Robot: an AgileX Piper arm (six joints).
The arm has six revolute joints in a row. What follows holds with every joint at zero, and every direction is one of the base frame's. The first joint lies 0.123 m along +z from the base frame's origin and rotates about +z. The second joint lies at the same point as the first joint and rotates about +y. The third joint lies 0.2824 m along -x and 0.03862 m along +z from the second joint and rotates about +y. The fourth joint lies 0.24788 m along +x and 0.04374 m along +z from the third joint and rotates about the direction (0.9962, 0, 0.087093). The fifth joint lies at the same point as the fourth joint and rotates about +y. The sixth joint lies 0.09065 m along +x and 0.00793 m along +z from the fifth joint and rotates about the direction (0.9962, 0, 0.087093). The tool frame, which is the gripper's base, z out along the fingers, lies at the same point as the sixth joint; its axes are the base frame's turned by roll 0, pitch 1.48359 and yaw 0 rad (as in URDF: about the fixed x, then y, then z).
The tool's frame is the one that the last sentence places.
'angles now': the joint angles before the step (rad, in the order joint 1, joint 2, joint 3, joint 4, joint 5, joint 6). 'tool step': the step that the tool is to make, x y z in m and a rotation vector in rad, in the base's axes. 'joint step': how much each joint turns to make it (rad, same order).
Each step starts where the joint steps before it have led.
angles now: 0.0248 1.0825 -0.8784 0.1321 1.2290 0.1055
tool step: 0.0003 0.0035 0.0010 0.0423 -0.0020 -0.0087
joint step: -0.0002 0.0000 -0.0015 0.0418 -0.0020 0.0035
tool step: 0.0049 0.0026 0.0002 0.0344 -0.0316 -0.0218
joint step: 0.0003 0.0069 0.0000 0.0321 -0.0420 0.0110
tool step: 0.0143 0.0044 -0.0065 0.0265 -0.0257 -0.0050
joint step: 0.0117 0.0472 0.0001 0.0295 -0.0748 -0.0040
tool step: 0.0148 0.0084 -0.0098 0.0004 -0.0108 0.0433
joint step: 0.0368 0.0611 -0.0024 0.0108 -0.0660 -0.0258
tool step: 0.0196 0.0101 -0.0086 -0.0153 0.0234 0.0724
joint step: 0.0385 0.0932 -0.0419 -0.0003 -0.0186 -0.0408
